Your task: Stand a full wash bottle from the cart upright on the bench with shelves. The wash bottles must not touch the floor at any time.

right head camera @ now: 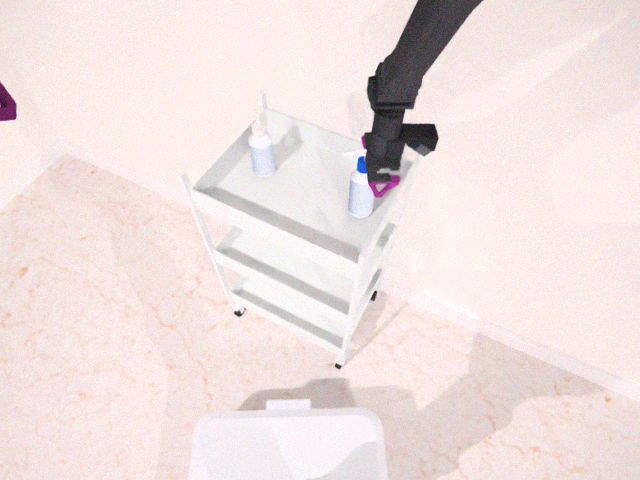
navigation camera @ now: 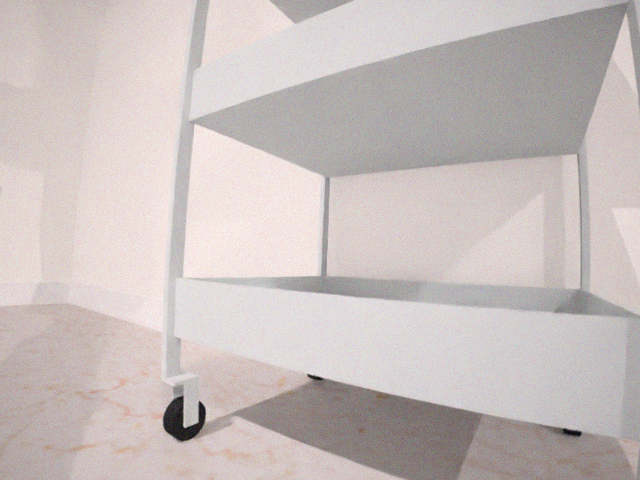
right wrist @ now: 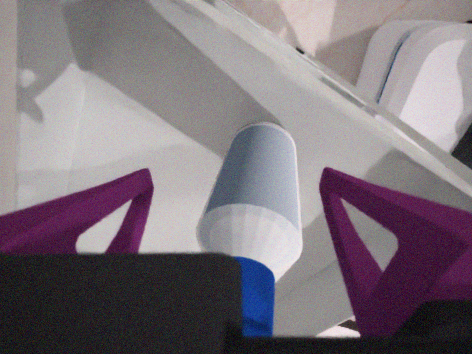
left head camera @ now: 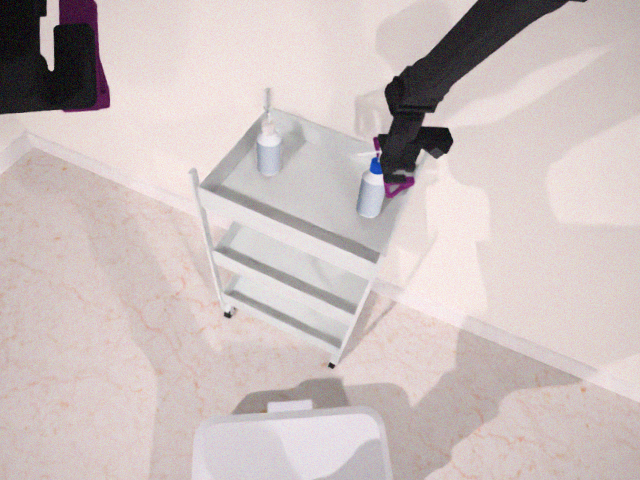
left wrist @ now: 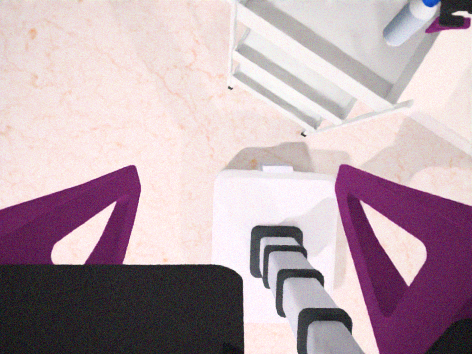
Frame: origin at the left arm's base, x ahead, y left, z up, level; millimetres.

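Where they show: left gripper, fingertip midpoint: (left head camera: 41, 103) (left wrist: 237, 176); right gripper, fingertip midpoint: (right head camera: 375, 180) (right wrist: 236, 177) (left head camera: 385, 181) (left wrist: 429, 9).
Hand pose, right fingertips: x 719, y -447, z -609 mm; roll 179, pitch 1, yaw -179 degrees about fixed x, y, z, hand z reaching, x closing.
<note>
Each offset is from my right fingertips to the centre of the thing. "spot": to the spot under its first point.
A wash bottle with a blue cap @[dx -7, dy +40, dz +8 mm] (left head camera: 370, 195) (right head camera: 360, 195) (left wrist: 407, 25) (right wrist: 257, 180) stands upright on the top tray of the white cart (left head camera: 289, 229) (right head camera: 279, 229) (left wrist: 310, 55) (navigation camera: 392, 341). A second wash bottle with a pale cap @[dx +132, dy +270, dz +5 mm] (left head camera: 269, 153) (right head camera: 262, 155) stands upright at the tray's left. My right gripper (left head camera: 382, 168) (right head camera: 371, 168) (right wrist: 236, 177) is open beside the blue cap; in the right wrist view the bottle shows between its spread fingers, with a gap on each side. My left gripper (left wrist: 237, 176) is open and empty, away from the cart. The bench with shelves does not show.
My white base (left head camera: 289, 444) (right head camera: 289, 446) (left wrist: 235, 210) is close in front of the cart, with the grey column (left wrist: 300, 295) on it. A wall stands behind the cart. The tray has raised edges, and the cart has two lower trays and black casters @[spot: dx -7, dy +413, dz -713 mm] (navigation camera: 183, 418).
</note>
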